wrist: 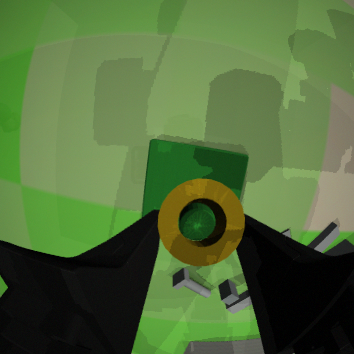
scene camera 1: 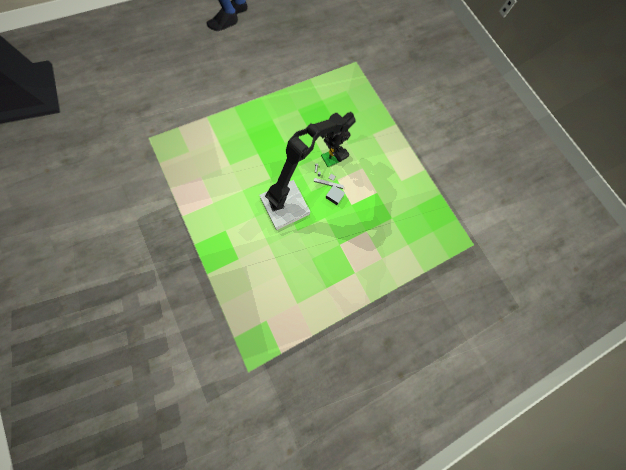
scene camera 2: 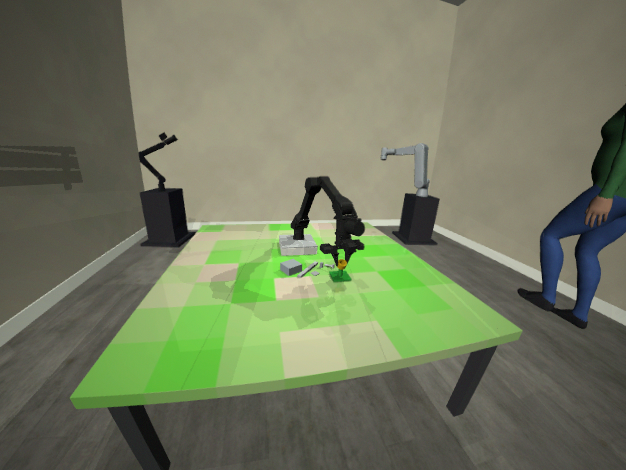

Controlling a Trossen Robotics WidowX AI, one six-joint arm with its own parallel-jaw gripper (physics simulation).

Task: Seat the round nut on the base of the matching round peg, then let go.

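The round nut, an orange ring (scene camera 1: 331,152) (scene camera 2: 342,264) (wrist: 201,255), is between the two black fingers of my gripper (scene camera 1: 332,151) (scene camera 2: 342,262) (wrist: 197,218), which is shut on it. The green round peg (scene camera 2: 341,272) (wrist: 196,223) stands on a dark green square base (scene camera 1: 328,160) (scene camera 2: 335,277) (wrist: 172,170). In the wrist view the peg's top shows through the nut's hole, left of the hole's middle. In scene camera 2 the nut is above the base, with a stretch of peg below it. Whether the peg's tip is inside the hole cannot be told.
A grey block (scene camera 1: 334,194) (scene camera 2: 290,267) and a long grey bar (scene camera 1: 328,183) (scene camera 2: 307,269) lie beside the base. Small grey pieces (scene camera 1: 317,167) (scene camera 2: 326,265) (wrist: 191,284) lie between them and the peg base. The arm stands on a white block (scene camera 1: 292,217) (scene camera 2: 297,247).
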